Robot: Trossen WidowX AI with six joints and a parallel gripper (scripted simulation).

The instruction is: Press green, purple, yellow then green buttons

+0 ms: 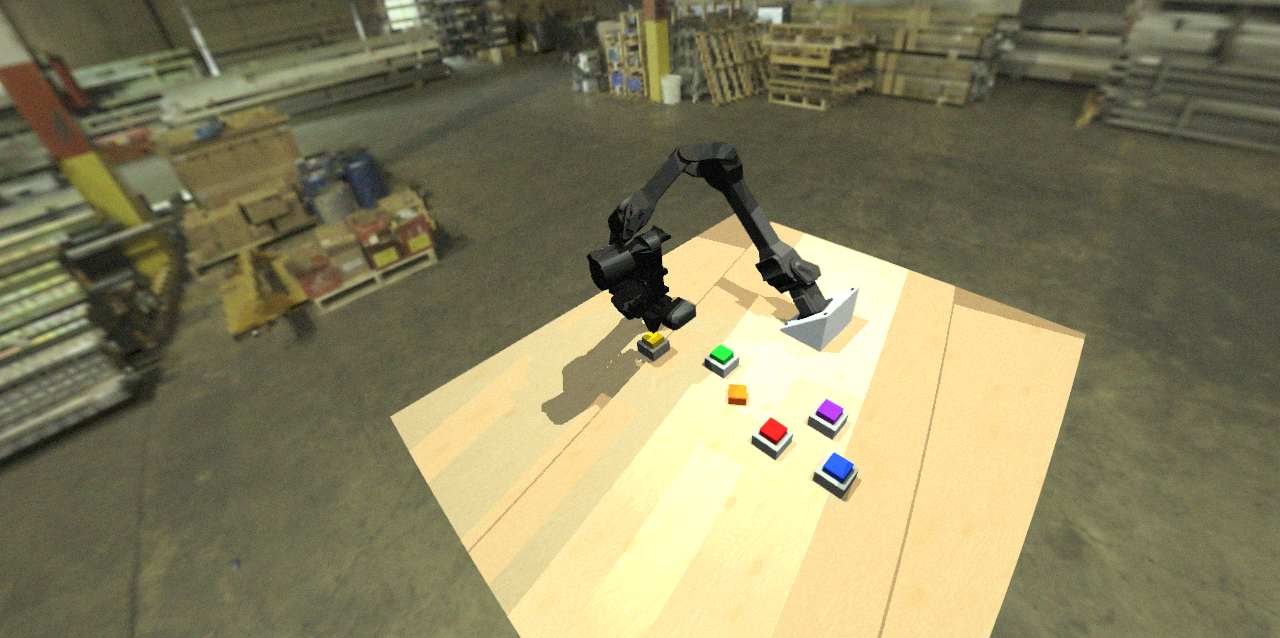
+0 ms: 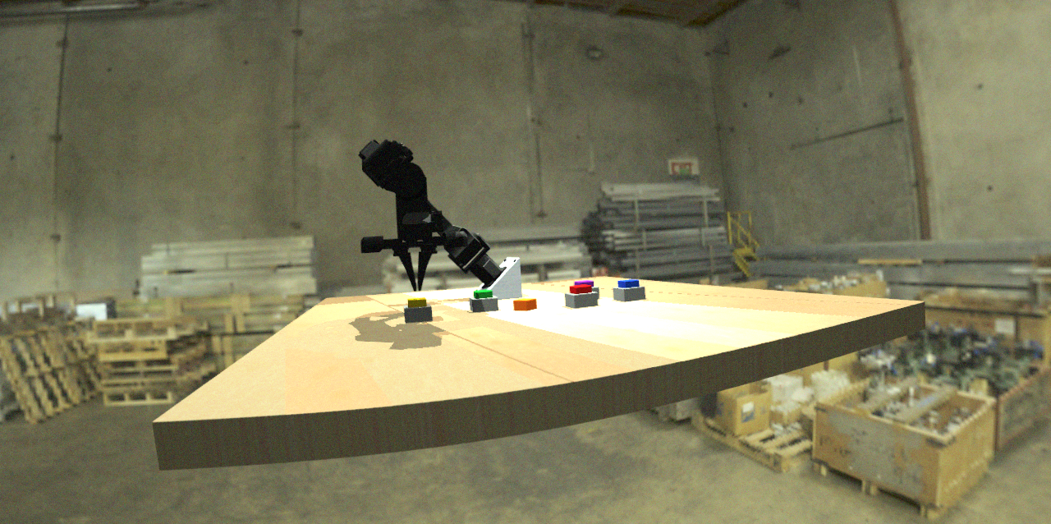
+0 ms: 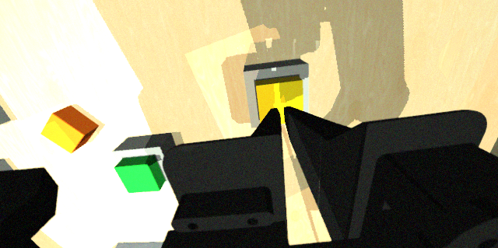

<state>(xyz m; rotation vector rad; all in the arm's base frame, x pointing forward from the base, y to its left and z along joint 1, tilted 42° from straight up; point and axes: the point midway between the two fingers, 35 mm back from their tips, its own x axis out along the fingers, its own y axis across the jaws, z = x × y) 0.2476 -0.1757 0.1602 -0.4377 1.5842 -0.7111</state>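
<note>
The yellow button is 2 cm below my gripper tip. Round my gripper tip: orange block: 1 cm ahead, 20 cm to the left, 4 cm below; red button: 7 cm ahead, 29 cm to the left, 2 cm below; green button: 4 cm behind, 14 cm to the left, 2 cm below.
</note>
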